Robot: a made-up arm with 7 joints.
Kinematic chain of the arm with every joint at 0, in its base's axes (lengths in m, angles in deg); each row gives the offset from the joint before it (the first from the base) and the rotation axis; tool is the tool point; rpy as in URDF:
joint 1: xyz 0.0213 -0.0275 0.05 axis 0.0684 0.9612 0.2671
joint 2: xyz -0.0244 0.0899 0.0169 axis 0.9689 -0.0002 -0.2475
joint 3: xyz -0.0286 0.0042 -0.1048 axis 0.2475 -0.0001 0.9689
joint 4: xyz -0.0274 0.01 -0.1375 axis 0.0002 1 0
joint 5: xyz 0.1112 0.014 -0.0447 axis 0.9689 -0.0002 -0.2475
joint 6: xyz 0.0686 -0.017 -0.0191 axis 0.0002 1 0
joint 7: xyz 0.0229 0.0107 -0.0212 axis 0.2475 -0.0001 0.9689
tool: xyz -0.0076 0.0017 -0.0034 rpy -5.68 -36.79 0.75
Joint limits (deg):
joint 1: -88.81..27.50
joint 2: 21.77..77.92
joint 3: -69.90..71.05
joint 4: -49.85..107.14
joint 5: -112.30..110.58
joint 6: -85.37..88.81
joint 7: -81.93..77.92
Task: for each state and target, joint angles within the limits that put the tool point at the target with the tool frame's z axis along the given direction. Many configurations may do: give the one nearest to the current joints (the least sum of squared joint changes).
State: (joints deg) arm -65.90 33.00 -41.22 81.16 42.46 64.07 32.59
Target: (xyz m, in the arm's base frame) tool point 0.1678 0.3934 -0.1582 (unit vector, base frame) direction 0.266 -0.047 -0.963
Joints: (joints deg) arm -44.83 47.34 -37.68 99.42 38.52 87.73 31.66
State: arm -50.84 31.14 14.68 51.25 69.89 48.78 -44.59
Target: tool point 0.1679 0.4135 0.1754 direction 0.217 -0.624 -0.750
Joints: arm -40.95 77.92 32.36 24.40 94.07 10.76 -9.16
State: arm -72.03 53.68 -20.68 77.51 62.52 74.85 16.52
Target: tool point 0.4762 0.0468 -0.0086 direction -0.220 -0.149 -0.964
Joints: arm -88.81 21.77 -63.69 57.20 53.06 36.30 59.27
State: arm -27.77 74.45 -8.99 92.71 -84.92 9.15 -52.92
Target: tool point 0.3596 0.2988 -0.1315 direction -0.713 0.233 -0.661
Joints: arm -54.53 36.78 21.08 59.76 -112.30 0.87 -49.74
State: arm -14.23 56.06 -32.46 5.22 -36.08 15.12 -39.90
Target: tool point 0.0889 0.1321 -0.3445 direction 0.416 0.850 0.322
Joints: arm -7.76 23.12 -34.03 33.51 -52.62 13.60 -55.84
